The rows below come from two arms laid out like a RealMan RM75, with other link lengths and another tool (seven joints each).
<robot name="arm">
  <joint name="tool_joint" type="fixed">
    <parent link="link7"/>
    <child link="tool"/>
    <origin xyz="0.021 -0.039 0.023" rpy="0.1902 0 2.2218"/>
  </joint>
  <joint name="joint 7" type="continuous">
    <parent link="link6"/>
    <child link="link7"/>
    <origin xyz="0 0 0.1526"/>
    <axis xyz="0 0 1"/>
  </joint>
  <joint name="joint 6" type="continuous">
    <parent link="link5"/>
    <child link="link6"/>
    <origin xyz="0 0 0"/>
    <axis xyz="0 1 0"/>
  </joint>
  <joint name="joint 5" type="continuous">
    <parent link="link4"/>
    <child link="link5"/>
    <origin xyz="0 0 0.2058"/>
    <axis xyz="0 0 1"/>
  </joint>
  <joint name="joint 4" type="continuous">
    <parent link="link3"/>
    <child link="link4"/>
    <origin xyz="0 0 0"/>
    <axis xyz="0 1 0"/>
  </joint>
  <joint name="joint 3" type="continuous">
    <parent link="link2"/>
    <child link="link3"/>
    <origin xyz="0 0 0.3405"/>
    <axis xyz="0 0 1"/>
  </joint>
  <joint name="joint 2" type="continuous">
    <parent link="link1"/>
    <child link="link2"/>
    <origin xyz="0 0 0"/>
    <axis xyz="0 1 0"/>
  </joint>
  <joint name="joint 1" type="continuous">
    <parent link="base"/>
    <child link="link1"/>
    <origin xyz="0 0 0.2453"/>
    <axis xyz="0 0 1"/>
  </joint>
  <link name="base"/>
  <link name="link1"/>
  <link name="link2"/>
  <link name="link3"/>
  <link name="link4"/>
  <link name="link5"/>
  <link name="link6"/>
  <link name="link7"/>
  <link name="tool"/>
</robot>
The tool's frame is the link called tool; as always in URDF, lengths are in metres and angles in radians. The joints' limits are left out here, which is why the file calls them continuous.
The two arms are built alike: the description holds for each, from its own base.
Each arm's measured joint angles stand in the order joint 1, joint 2, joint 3, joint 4, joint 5, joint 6, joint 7.
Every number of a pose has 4 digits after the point.
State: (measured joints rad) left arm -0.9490 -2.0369 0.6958 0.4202 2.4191 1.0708 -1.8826; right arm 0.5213 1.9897 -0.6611 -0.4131 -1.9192 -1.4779 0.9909
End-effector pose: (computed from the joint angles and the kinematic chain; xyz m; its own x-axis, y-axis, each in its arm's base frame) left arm -0.2635 0.5440 -0.0811 0.0421 -0.9270 -0.3727 -0.9876 0.0180 -0.1562; right arm 0.3800 0.4056 -0.0511 -0.7896 -0.6117 0.0491 -0.5404 0.7310 0.4166
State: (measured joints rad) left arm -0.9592 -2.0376 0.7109 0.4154 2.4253 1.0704 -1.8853; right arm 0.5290 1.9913 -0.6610 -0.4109 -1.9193 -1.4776 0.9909
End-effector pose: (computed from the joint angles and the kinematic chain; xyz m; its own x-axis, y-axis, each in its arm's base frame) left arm -0.2593 0.5445 -0.0842 0.0251 -0.9325 -0.3604 -0.9894 0.0283 -0.1422; right arm 0.3766 0.4080 -0.0524 -0.7856 -0.6165 0.0522 -0.5440 0.7285 0.4165
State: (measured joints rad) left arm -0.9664 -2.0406 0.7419 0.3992 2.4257 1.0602 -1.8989; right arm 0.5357 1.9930 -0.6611 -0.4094 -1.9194 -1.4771 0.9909
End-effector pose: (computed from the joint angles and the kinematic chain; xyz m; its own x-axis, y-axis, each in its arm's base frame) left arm -0.2583 0.5421 -0.0916 0.0208 -0.9397 -0.3413 -0.9918 0.0237 -0.1257; right arm 0.3736 0.4100 -0.0537 -0.7820 -0.6208 0.0547 -0.5473 0.7261 0.4163
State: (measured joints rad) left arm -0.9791 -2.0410 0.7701 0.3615 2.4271 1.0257 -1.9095; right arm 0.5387 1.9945 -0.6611 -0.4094 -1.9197 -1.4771 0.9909
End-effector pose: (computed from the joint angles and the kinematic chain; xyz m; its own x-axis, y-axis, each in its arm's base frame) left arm -0.2596 0.5409 -0.0997 0.0209 -0.9432 -0.3315 -0.9947 0.0138 -0.1019; right arm 0.3720 0.4109 -0.0545 -0.7801 -0.6231 0.0562 -0.5490 0.7248 0.4161
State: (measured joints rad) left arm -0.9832 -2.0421 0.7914 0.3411 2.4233 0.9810 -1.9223; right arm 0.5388 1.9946 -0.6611 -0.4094 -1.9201 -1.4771 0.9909
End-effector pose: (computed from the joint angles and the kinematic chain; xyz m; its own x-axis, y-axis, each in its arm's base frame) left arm -0.2631 0.5426 -0.1021 0.0261 -0.9370 -0.3484 -0.9966 0.0027 -0.0821; right arm 0.3720 0.4109 -0.0546 -0.7800 -0.6232 0.0562 -0.5492 0.7249 0.4158
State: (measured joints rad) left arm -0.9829 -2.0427 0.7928 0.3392 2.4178 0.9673 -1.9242; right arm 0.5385 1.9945 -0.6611 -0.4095 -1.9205 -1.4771 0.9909
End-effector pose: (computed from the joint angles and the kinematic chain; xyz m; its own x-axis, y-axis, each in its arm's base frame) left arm -0.2636 0.5440 -0.1015 0.0301 -0.9325 -0.3599 -0.9966 -0.0003 -0.0827; right arm 0.3721 0.4107 -0.0545 -0.7802 -0.6231 0.0560 -0.5492 0.7251 0.4154
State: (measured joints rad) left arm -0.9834 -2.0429 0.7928 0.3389 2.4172 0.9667 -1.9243; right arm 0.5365 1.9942 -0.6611 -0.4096 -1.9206 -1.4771 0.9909
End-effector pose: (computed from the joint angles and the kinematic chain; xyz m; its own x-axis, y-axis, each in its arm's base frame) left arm -0.2633 0.5441 -0.1016 0.0302 -0.9324 -0.3602 -0.9965 -0.0002 -0.0832; right arm 0.3730 0.4100 -0.0544 -0.7814 -0.6216 0.0556 -0.5480 0.7261 0.4153
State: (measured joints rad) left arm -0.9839 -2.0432 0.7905 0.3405 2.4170 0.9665 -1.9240; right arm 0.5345 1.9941 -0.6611 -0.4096 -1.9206 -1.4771 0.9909
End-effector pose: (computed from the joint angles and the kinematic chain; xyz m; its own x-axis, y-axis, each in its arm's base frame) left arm -0.2627 0.5447 -0.1012 0.0302 -0.9316 -0.3623 -0.9964 0.0007 -0.0849; right arm 0.3739 0.4093 -0.0543 -0.7826 -0.6200 0.0555 -0.5466 0.7272 0.4153
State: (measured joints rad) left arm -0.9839 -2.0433 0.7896 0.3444 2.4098 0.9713 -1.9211; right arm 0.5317 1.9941 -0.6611 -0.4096 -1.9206 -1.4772 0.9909
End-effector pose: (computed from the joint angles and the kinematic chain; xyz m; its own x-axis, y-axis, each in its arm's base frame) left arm -0.2608 0.5452 -0.1008 0.0298 -0.9313 -0.3629 -0.9957 0.0041 -0.0923; right arm 0.3750 0.4082 -0.0543 -0.7843 -0.6178 0.0556 -0.5446 0.7287 0.4153
